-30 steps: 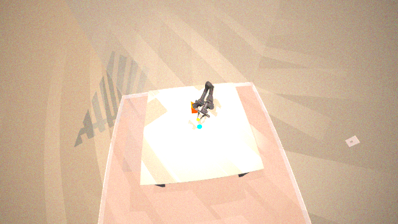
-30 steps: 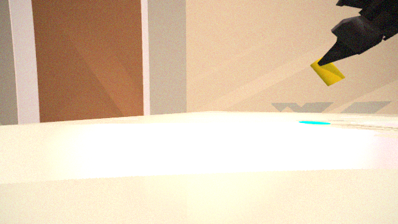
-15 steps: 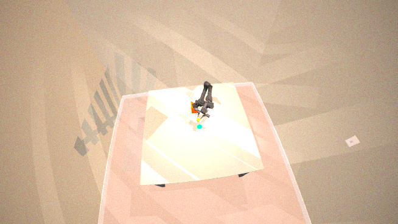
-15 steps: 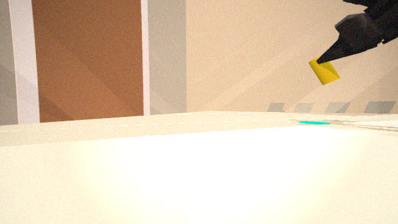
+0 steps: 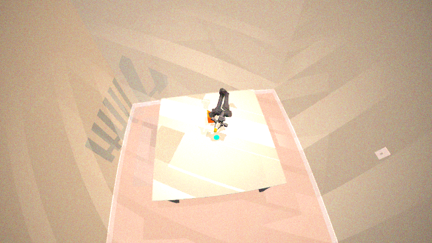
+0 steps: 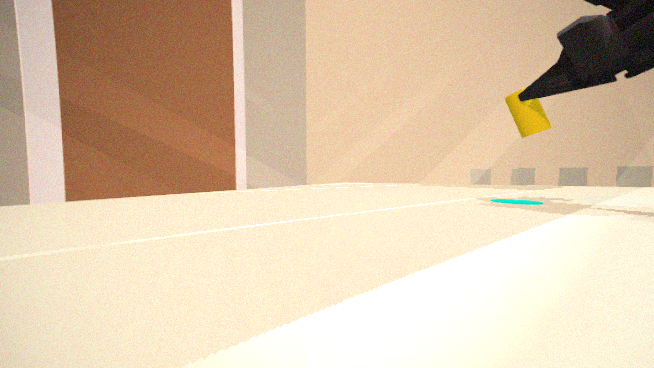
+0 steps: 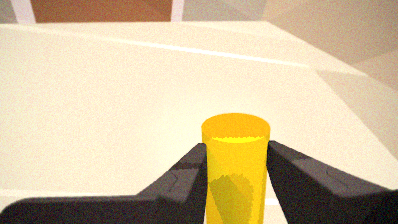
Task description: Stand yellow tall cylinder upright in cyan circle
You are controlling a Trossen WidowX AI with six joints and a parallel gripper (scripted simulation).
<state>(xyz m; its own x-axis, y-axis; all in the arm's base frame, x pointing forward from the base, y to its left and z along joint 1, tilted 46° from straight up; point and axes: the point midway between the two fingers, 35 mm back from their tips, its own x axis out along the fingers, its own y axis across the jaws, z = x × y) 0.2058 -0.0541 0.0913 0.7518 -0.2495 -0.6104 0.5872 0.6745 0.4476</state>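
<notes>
Now: gripper tip 1 cm short of the cyan circle, 1 cm to the right of it and 15 cm above it. From my gripper tip the other things lie so: yellow cylinder 2 cm below.
</notes>
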